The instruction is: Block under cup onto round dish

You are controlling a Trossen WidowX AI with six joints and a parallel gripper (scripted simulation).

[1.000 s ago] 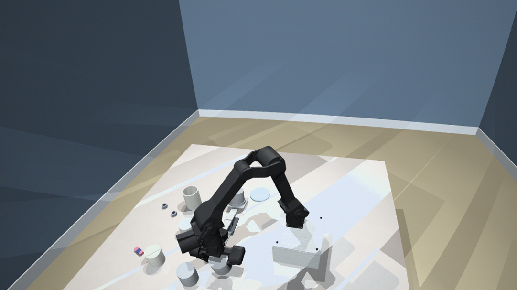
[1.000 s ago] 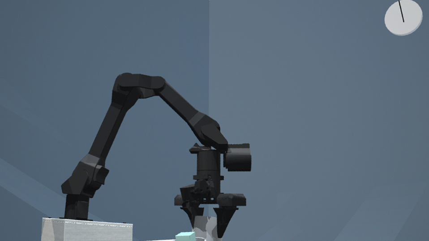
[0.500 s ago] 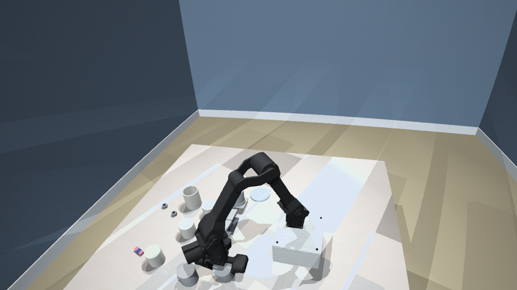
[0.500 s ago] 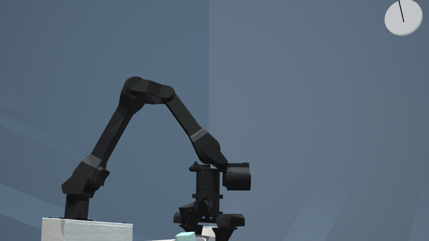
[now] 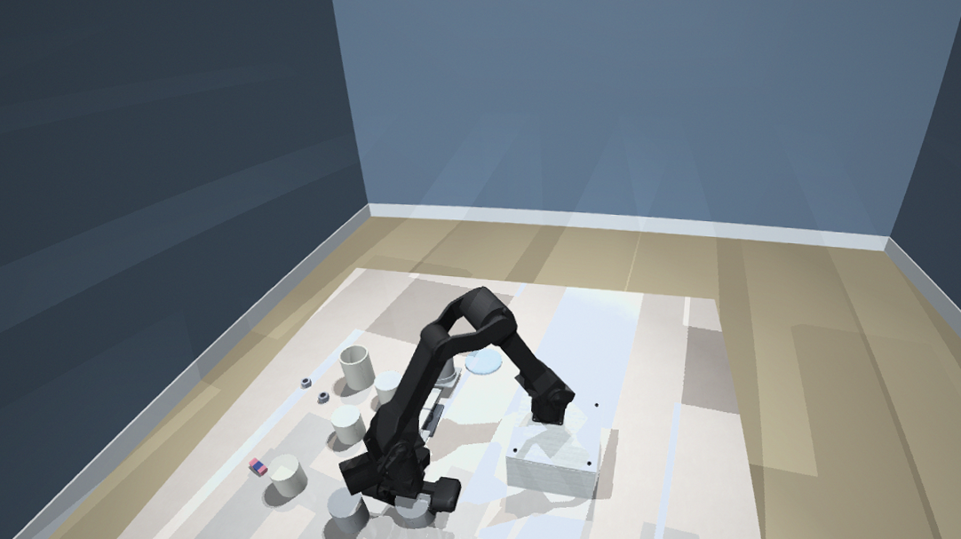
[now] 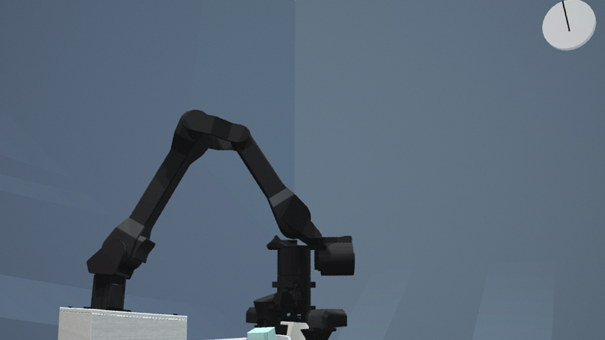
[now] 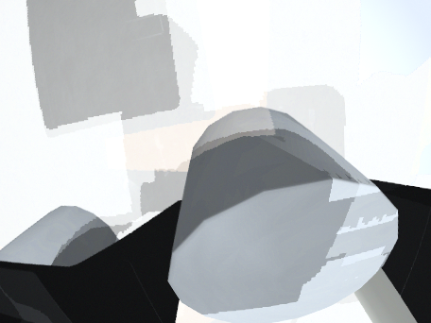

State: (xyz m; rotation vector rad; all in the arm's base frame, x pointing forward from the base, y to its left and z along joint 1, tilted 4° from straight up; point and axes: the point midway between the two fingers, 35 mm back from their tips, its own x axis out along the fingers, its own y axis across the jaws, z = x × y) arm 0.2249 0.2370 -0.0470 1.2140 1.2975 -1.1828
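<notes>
Right now my gripper tip is 13 cm to the left of the teal block, 7 cm short of it and 6 cm below it. From my gripper tip the other things lie so: balance 25 cm to the right, 7 cm ahead, 1 cm above; then red-and-blue piece 41 cm ahead, 2 cm below, 1 cm to the right; then pale blue round dish 48 cm to the right, 2 cm below, 1 cm behind.
</notes>
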